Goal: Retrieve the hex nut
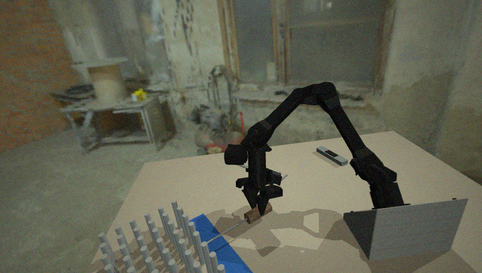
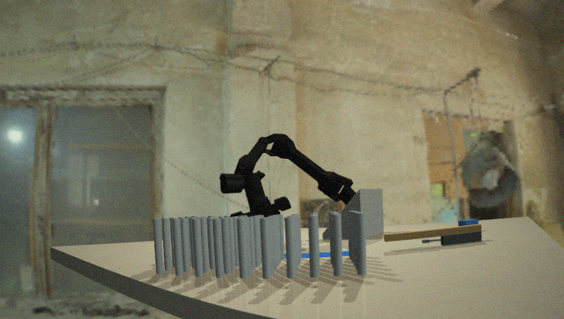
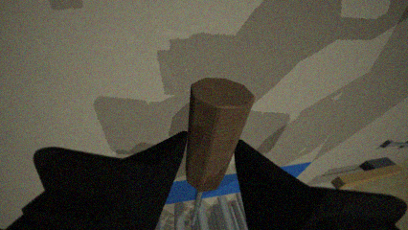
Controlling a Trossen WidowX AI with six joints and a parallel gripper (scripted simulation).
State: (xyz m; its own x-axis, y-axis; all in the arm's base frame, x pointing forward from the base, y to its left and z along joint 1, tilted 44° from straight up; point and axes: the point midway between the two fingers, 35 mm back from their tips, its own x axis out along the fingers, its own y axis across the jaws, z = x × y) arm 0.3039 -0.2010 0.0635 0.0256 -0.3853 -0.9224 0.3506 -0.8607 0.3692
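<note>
Right now the blue taped strip is 140 mm ahead of my gripper tip, 100 mm to the left of it and 30 mm below it. From my gripper tip the other things lie so: small red cube (120 mm to the right, 70 mm behind, 30 mm below); then grey flat block (420 mm behind, 290 mm to the right, 20 mm below).
</note>
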